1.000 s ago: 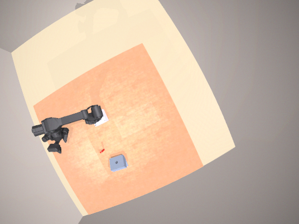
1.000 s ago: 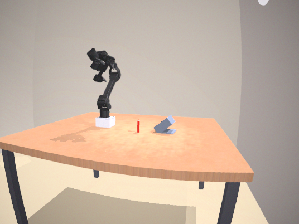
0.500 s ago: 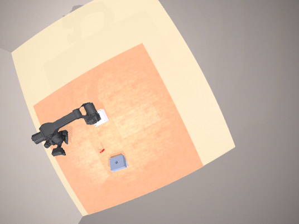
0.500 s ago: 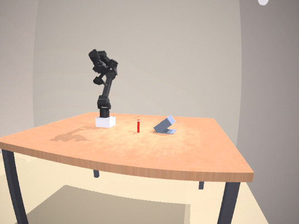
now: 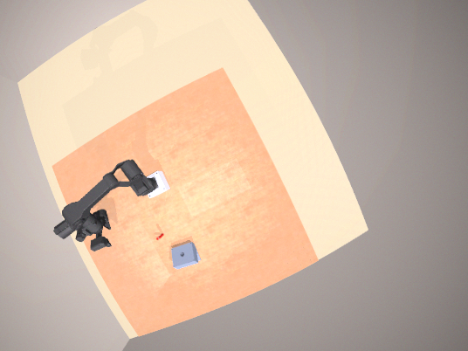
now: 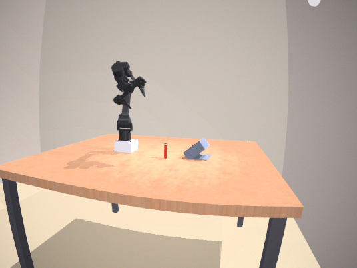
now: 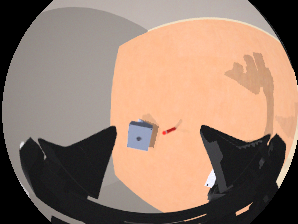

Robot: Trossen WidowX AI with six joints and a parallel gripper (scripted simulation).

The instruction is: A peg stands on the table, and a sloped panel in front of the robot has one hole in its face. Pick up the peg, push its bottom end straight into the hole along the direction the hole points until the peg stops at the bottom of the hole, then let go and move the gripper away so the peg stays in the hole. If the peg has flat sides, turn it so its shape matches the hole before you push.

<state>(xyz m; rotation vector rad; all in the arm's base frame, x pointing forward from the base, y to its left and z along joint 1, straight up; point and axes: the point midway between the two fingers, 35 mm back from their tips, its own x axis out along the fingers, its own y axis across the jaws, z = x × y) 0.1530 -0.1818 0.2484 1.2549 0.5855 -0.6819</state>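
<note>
Now: the red peg 23 cm below my gripper tip, 11 cm ahead of it and 10 cm to the left of it. Round my gripper tip: sloped panel (26 cm ahead, 24 cm below, 20 cm to the left).
</note>
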